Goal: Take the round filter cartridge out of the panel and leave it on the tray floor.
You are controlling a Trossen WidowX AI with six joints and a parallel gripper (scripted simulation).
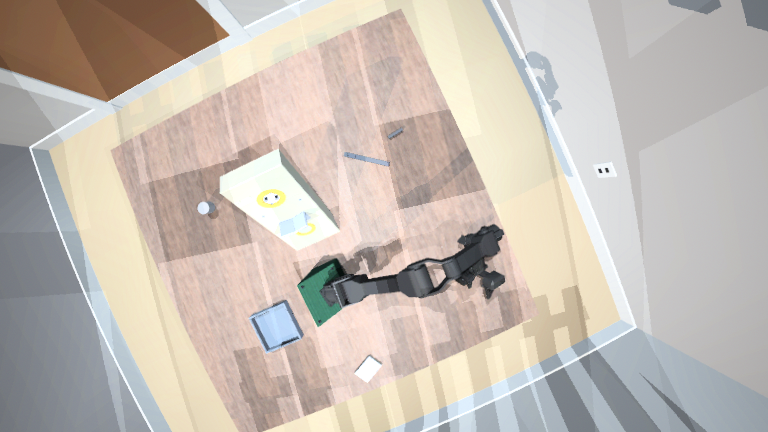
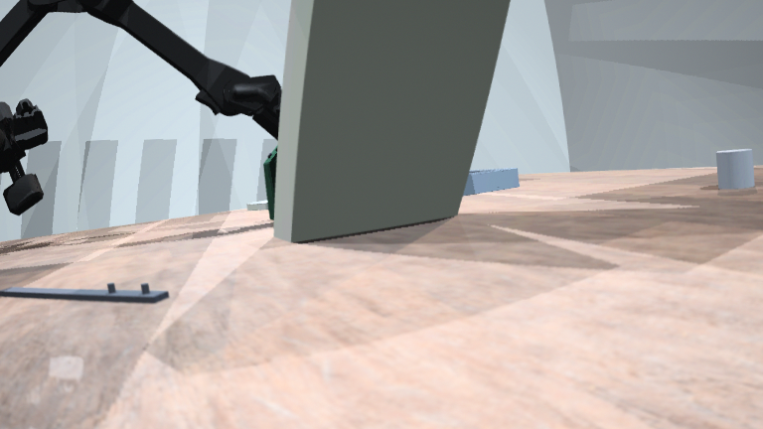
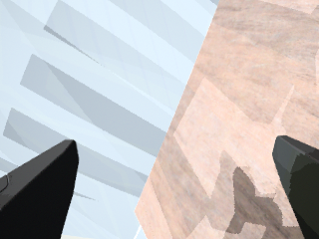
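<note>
Right now my gripper tip is 620 mm short of the round filter cartridge, 370 mm to the right of it and 120 mm below it. Also, from my gripper tip: pale service panel: 570 mm ahead, 380 mm to the left, 50 mm above; then white block: 500 mm to the left, 120 mm below, 90 mm behind; then short strip: 610 mm ahead, 120 mm below, 60 mm to the right.
</note>
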